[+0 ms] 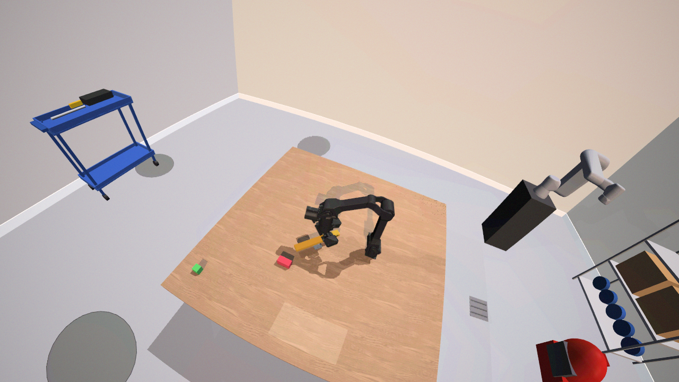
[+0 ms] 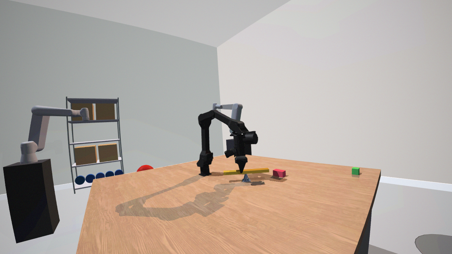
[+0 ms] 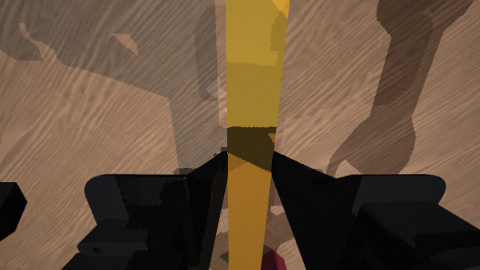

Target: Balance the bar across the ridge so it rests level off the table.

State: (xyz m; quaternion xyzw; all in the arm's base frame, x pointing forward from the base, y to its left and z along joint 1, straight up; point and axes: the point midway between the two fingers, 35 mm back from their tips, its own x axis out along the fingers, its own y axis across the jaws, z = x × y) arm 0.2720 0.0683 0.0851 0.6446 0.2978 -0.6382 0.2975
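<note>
Now: gripper tip 2 cm to the right of the yellow bar and 2 cm short of it. From my gripper tip the other things lie so: red block (19 cm to the left, 12 cm ahead, 3 cm below); then green cube (47 cm ahead, 43 cm to the left, 3 cm below).
</note>
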